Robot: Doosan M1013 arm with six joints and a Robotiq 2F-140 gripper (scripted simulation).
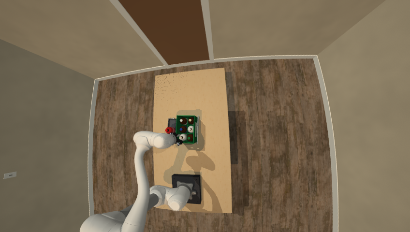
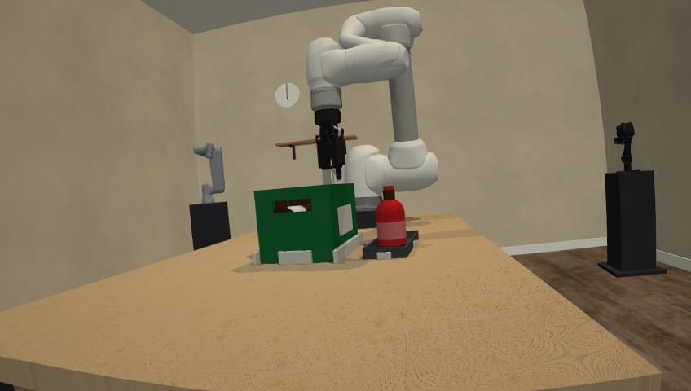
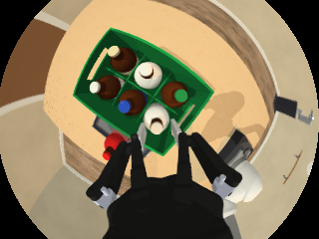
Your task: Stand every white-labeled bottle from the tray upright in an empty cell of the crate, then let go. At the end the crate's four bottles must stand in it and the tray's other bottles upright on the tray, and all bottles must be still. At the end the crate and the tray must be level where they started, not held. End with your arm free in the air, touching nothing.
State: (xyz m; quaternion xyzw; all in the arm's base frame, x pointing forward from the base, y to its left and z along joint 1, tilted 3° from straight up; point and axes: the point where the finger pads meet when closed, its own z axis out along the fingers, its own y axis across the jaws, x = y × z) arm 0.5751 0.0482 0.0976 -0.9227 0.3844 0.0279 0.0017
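Now: hand 100 mm above the white-labeled bottle. The rest, counted from my hand: dark tray: 170 mm to the left, 170 mm below, 60 mm ahead; then green crate: 100 mm below, 90 mm ahead, 40 mm to the right; then red-labeled bottle: 170 mm to the left, 100 mm below, 60 mm ahead.
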